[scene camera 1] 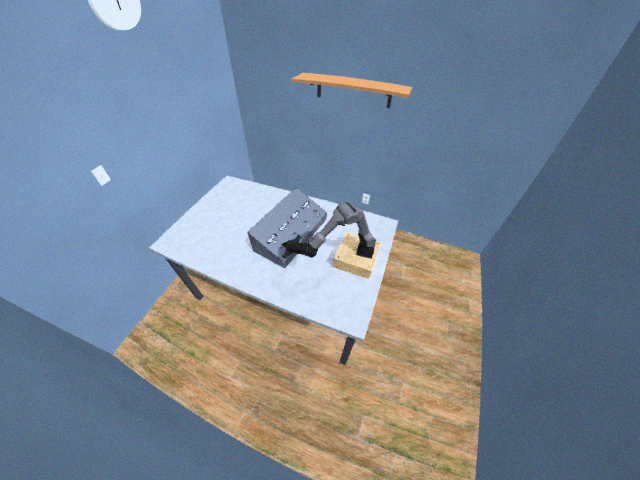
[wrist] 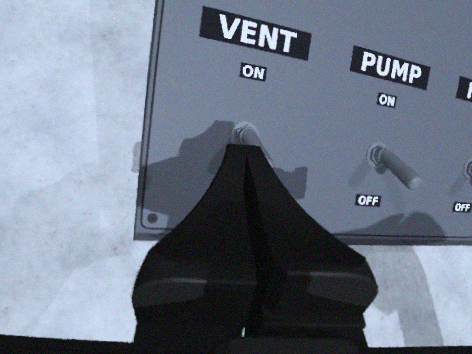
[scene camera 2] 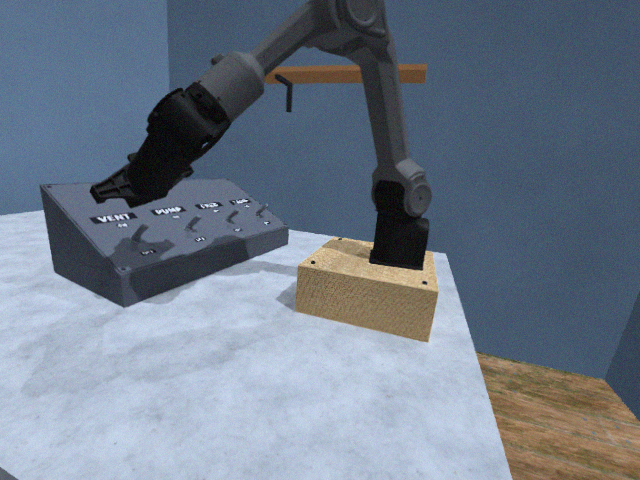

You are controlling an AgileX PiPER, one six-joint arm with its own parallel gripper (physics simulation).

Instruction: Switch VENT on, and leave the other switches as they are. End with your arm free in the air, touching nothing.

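Observation:
The dark grey switch panel (scene camera 1: 273, 219) (scene camera 2: 87, 258) (wrist: 310, 100) slopes on the table. The VENT lever (scene camera 2: 139, 234) (wrist: 251, 136) points down toward the OFF side; the fingers partly hide it in the wrist view. The PUMP lever (scene camera 2: 193, 224) (wrist: 400, 171) also leans toward OFF. Two more levers (scene camera 2: 232, 217) (scene camera 2: 263, 210) stand farther right; their labels are hard to read. My gripper (scene camera 1: 283, 249) (scene camera 2: 95, 194) (wrist: 241, 164) is shut and empty, its fingertips together. In scene camera 2 it hangs above the panel near the VENT label (scene camera 2: 113, 218), apart from the lever.
My arm's base stands on a wooden block (scene camera 1: 352, 265) (scene camera 2: 361, 304), right of the panel on the pale table (scene camera 1: 206, 222) (scene camera 2: 232, 387). An orange shelf (scene camera 1: 351, 83) (scene camera 2: 413, 73) is on the wall behind. The arm's shadow falls on the panel.

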